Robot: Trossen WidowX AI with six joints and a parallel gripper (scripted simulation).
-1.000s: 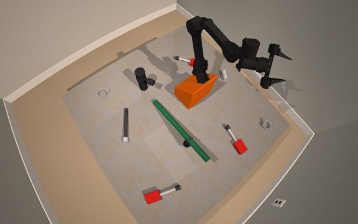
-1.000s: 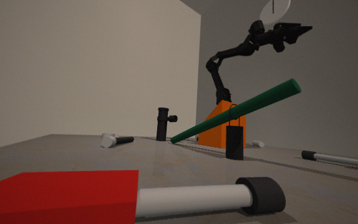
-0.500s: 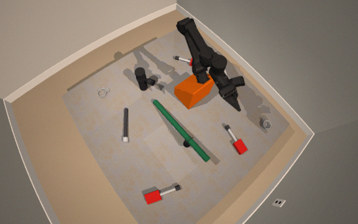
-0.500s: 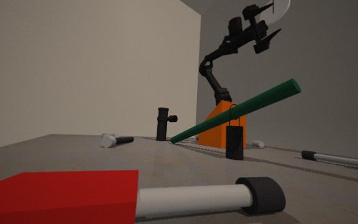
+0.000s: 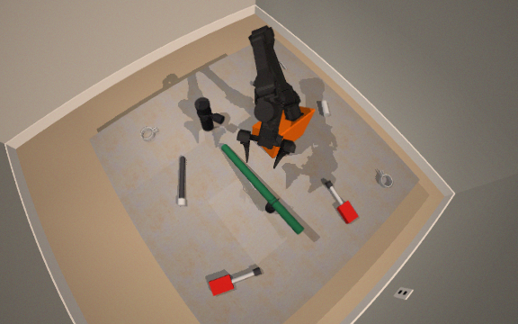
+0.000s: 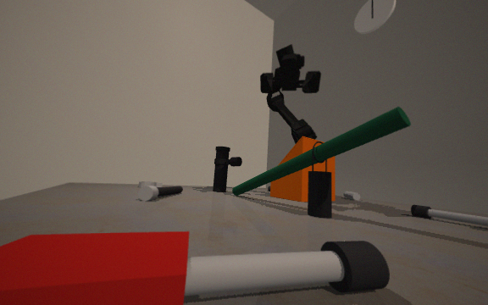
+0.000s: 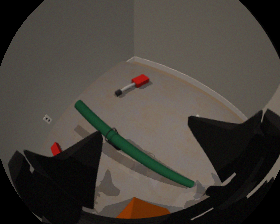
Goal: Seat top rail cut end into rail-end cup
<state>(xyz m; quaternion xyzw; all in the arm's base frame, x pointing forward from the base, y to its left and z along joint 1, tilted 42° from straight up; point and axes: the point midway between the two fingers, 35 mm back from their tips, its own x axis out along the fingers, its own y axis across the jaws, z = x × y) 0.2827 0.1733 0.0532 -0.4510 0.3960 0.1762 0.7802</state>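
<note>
Now: the rail-end cup 35 cm to the right of my gripper tip, 20 cm below it and 5 cm behind it. Round my gripper tip: short black post (23 cm below, 11 cm to the left); then white cylinder (60 cm behind, 32 cm below, 10 cm to the right).
</note>
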